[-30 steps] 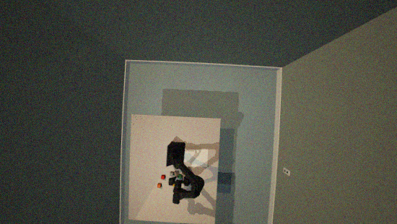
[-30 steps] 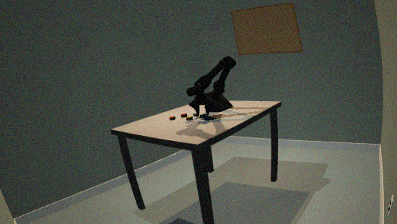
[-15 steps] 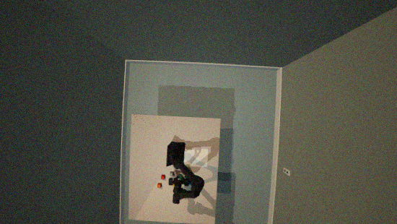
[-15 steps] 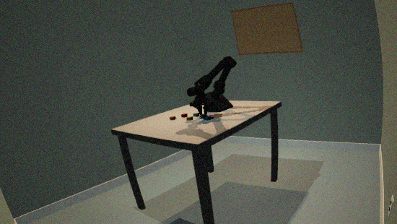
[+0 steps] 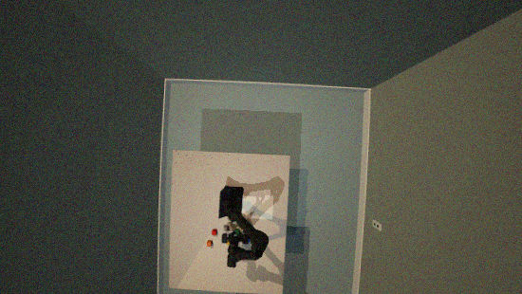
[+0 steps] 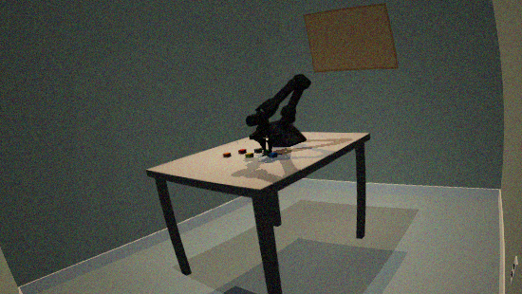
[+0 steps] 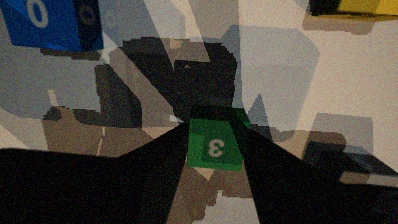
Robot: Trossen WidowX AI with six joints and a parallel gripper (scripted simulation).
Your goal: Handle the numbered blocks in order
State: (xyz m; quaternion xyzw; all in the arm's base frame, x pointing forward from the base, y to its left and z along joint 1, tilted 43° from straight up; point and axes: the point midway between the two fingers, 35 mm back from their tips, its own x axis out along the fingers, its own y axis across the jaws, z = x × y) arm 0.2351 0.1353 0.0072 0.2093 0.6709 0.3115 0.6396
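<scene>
The green block lies right at my gripper tip. Also, from my gripper tip: grey block 20 mm behind, 90 mm to the right; yellow block 90 mm ahead, 50 mm to the right; blue block 50 mm ahead, 90 mm to the left.
</scene>
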